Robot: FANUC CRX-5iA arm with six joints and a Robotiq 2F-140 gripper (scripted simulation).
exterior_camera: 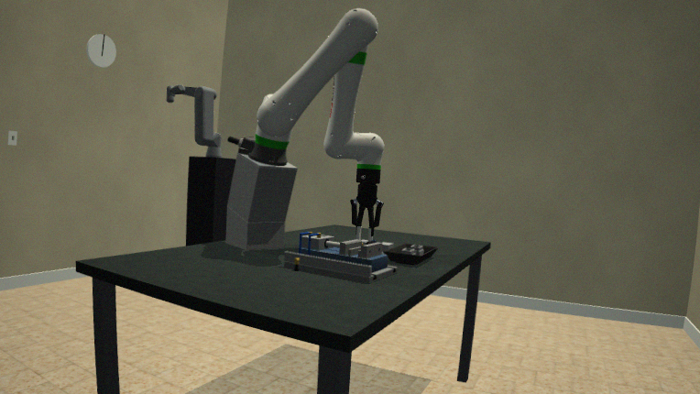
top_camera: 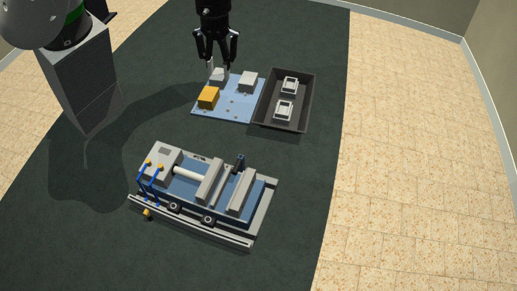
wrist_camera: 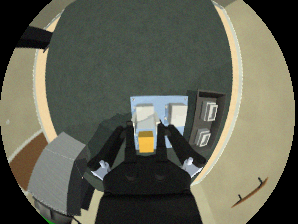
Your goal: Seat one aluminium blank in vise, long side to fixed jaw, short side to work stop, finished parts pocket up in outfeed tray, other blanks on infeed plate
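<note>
The brass blank lies 90 mm to the right of my hand and 40 mm below it. From my hand the other things lie so: blue work stop: 140 mm ahead, 310 mm to the right; then hose block: 30 mm behind, 360 mm to the right, 10 mm above; then aluminium blank: 40 mm below.
</note>
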